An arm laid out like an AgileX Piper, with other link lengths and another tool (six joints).
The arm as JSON. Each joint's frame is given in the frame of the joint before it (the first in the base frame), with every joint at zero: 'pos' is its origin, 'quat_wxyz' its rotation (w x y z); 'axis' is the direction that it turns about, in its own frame. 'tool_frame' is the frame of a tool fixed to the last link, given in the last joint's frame.
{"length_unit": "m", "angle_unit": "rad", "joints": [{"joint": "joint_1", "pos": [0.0, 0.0, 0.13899], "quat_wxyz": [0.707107, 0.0, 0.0, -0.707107], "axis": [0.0, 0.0, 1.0]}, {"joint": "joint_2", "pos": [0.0, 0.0, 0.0], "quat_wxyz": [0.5, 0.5, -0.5, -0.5], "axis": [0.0, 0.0, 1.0]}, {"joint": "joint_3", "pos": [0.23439, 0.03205, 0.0], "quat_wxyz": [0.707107, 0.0, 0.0, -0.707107], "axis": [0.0, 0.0, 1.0]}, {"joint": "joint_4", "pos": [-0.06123, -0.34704, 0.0], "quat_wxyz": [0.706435, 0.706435, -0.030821, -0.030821], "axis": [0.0, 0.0, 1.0]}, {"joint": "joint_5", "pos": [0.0, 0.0, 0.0], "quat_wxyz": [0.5, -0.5, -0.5, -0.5], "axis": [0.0, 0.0, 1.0]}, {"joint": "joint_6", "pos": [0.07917, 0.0, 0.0], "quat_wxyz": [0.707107, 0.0, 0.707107, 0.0], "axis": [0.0, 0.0, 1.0]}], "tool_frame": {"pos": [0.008, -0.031, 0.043], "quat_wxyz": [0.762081, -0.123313, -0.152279, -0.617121]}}
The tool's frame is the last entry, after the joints.
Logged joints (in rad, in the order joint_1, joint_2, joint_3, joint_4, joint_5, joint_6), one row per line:
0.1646, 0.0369, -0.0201, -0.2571, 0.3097, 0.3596
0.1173, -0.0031, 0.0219, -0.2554, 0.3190, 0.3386
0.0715, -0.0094, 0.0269, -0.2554, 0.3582, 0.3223
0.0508, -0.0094, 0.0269, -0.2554, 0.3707, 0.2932
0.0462, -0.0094, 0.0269, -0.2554, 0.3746, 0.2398
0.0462, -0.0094, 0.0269, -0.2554, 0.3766, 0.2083
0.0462, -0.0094, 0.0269, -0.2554, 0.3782, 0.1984
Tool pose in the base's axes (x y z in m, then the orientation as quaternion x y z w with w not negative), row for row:
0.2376, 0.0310, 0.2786, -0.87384, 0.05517, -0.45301, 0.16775
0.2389, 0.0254, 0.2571, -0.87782, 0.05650, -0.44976, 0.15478
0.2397, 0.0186, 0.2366, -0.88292, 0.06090, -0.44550, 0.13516
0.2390, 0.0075, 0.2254, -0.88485, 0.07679, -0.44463, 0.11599
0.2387, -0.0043, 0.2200, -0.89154, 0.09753, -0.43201, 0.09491
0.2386, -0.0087, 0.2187, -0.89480, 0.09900, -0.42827, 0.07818
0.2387, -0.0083, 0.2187, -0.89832, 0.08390, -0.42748, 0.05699
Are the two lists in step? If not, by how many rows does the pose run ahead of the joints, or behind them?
The pose runs 2 rows behind the joints: the pose in row i belongs to the joints in row i - 2.
